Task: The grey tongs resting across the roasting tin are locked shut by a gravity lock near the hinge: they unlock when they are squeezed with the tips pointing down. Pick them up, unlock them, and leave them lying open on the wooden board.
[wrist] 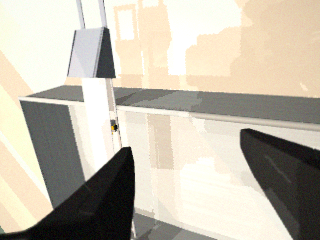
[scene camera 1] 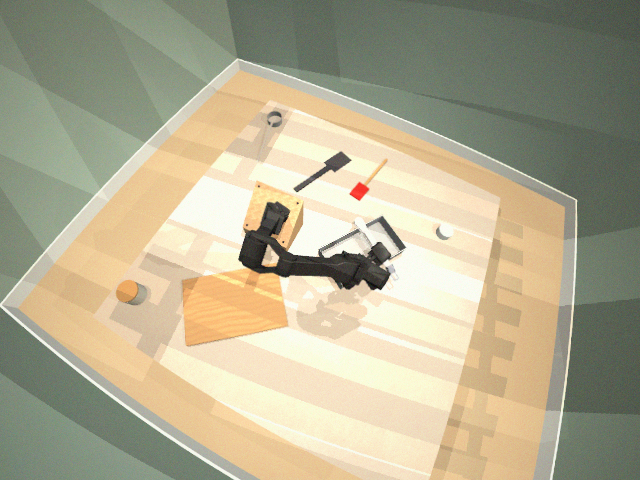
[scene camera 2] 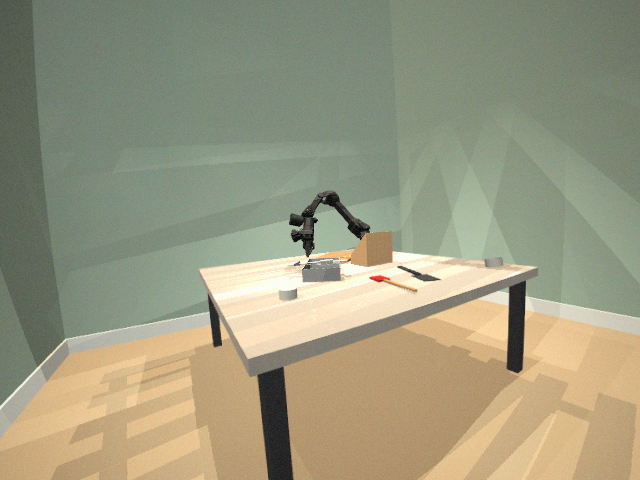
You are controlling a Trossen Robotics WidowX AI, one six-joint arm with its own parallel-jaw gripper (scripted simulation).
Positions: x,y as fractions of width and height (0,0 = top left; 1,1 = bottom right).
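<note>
The roasting tin (scene camera 1: 0.55,0.51), (wrist: 0.59,0.71), (scene camera 2: 0.49,0.57) is visible, as are the gripper (wrist: 0.58,0.61) and a wooden board (scene camera 1: 0.35,0.64).
</note>
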